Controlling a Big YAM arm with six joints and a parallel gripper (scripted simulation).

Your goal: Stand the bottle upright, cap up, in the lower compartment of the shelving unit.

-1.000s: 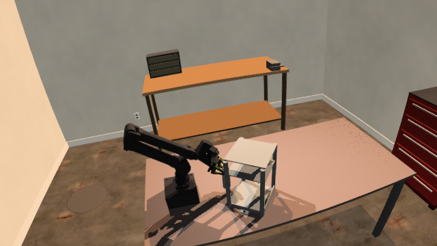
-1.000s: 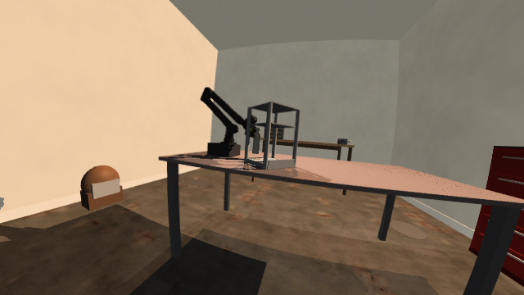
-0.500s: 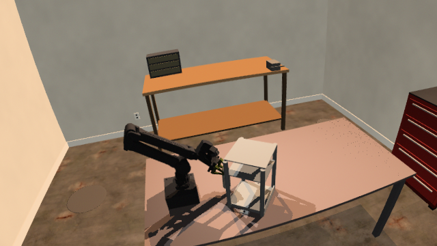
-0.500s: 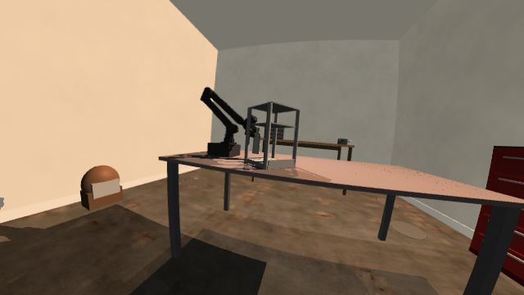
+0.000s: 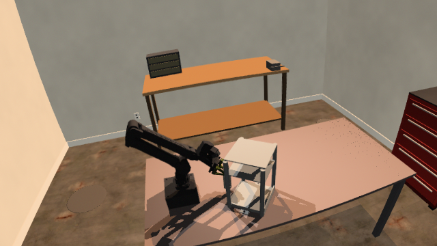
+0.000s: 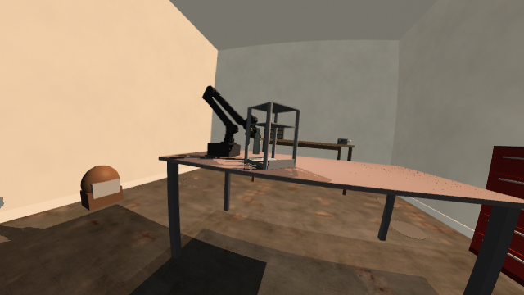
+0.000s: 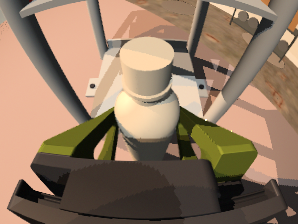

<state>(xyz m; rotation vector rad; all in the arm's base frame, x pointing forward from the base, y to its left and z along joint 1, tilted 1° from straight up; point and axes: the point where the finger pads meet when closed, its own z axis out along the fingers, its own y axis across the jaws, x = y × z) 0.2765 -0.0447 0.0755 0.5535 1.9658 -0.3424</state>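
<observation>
The shelving unit is 140 mm ahead of my hand, 80 mm to the right of it and 10 mm above it. Also, from my hand: pale bottle (right at my hand).
</observation>
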